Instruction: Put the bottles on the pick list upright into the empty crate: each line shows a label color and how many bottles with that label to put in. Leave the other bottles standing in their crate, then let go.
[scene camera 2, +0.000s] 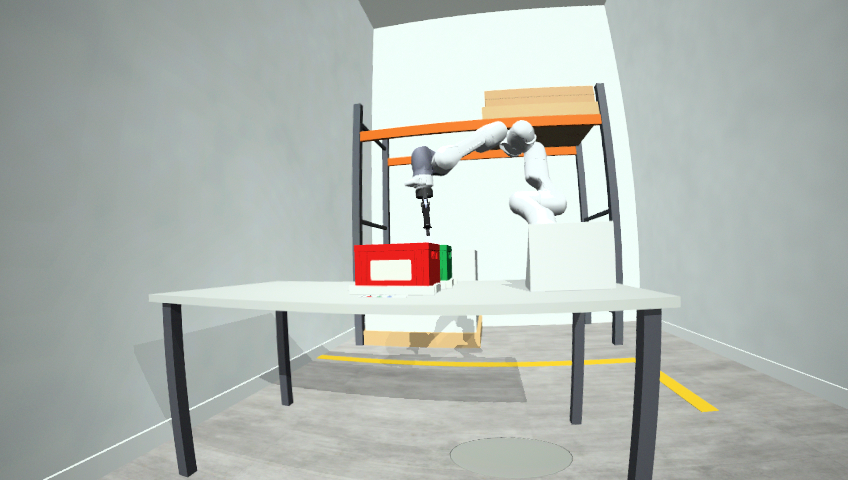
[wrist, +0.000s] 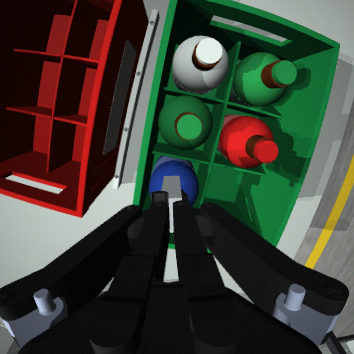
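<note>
The gripper (wrist: 171, 188) shares the scene with a white bottle (wrist: 200, 63) and a blue bottle (wrist: 164, 165). There is a red bottle (wrist: 246, 141) as well, along with a green bottle (wrist: 185, 122) and a green bottle (wrist: 261, 78).
</note>
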